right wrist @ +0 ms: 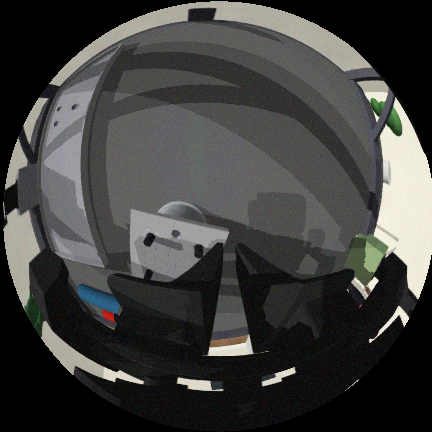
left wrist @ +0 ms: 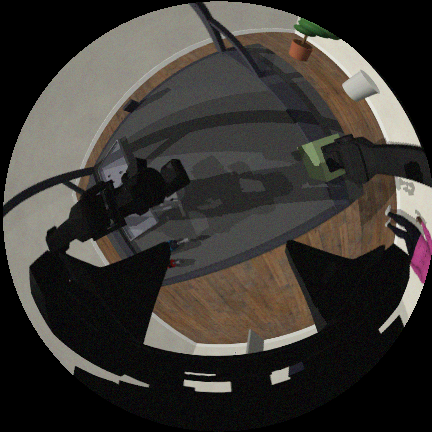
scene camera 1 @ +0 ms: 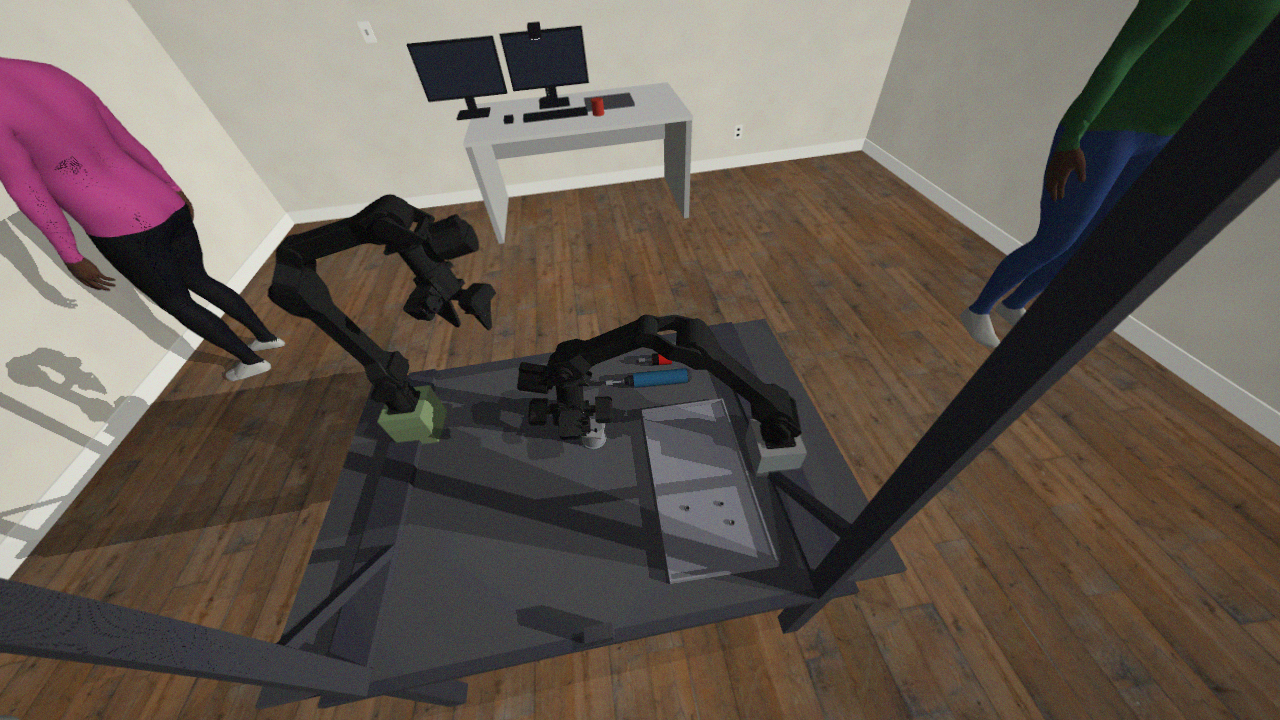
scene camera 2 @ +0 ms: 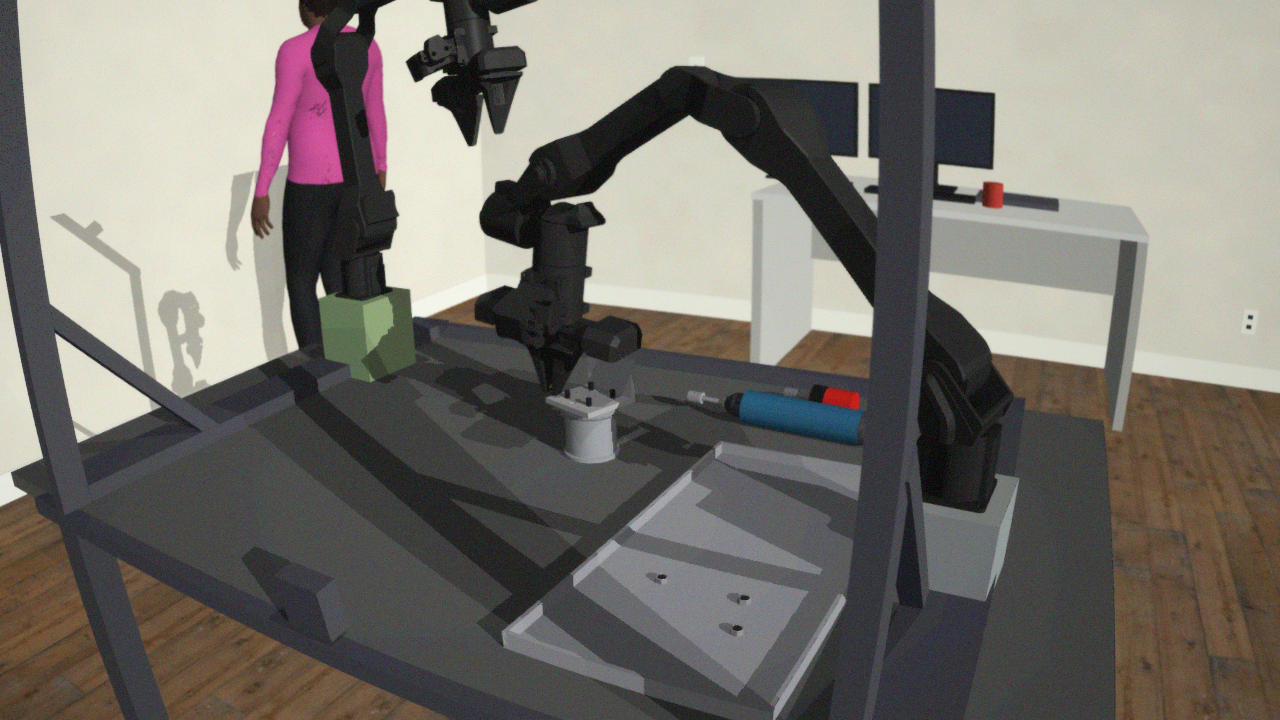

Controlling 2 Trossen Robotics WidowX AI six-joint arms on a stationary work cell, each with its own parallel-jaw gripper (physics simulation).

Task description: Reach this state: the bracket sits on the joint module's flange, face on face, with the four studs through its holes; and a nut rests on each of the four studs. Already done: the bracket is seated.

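Places are measured from the left arm's base along level axes (x ahead, y left, z up), in centimetres.
Pixels of known places: left gripper, between the fingertips: [left wrist: 229,248] [scene camera 1: 474,327] [scene camera 2: 485,140]; right gripper, between the fingertips: [right wrist: 228,248] [scene camera 2: 551,393]; left arm's base, origin of its link: [right wrist: 378,266] [left wrist: 333,155] [scene camera 1: 404,403] [scene camera 2: 364,293]; right arm's base, origin of its link: [scene camera 1: 777,435] [scene camera 2: 955,490].
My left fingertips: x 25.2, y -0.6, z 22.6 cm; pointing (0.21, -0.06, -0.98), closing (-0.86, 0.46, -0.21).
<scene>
Ahead of a thing's pixels: the offset from my left fingertips to its top centre.
The bracket [scene camera 2: 601,408] [right wrist: 170,257] sits flat on the pale joint module {dx +20.5, dy -8.8, dz -26.5 cm} [scene camera 1: 593,439] [scene camera 2: 590,438] [right wrist: 181,209]. Four dark studs stick up through its plate; too small to tell if any carries a nut. My right gripper [scene camera 2: 550,390] [right wrist: 228,248] is nearly closed on a nut, too hidden or dark to make out; its tips are beside the bracket's left edge in scene camera 2. Three nuts lie apart in the tray: one nut {dx +41.0, dy -30.1, dz -33.0 cm} [scene camera 1: 686,507] [scene camera 2: 661,578], a second nut {dx +48.6, dy -30.0, dz -33.0 cm} [scene camera 1: 718,503] [scene camera 2: 744,598], a third nut {dx +50.0, dy -34.3, dz -33.0 cm} [scene camera 1: 729,522] [scene camera 2: 736,630]. My left gripper [scene camera 1: 470,324] [scene camera 2: 486,138] [left wrist: 229,248] is open, empty and high.
The shallow tray {dx +45.2, dy -23.2, dz -32.4 cm} [scene camera 1: 680,541] [scene camera 2: 626,555] [right wrist: 65,145] lies right of the module in the scene views. A blue tool {dx +36.4, dy +7.4, dz -29.9 cm} [scene camera 1: 660,377] [scene camera 2: 796,417] [right wrist: 97,298] and a red-handled tool {dx +39.2, dy +14.9, dz -30.5 cm} [scene camera 1: 662,360] [scene camera 2: 841,397] lie behind it. Dark frame posts stand at the table's edges.
</scene>
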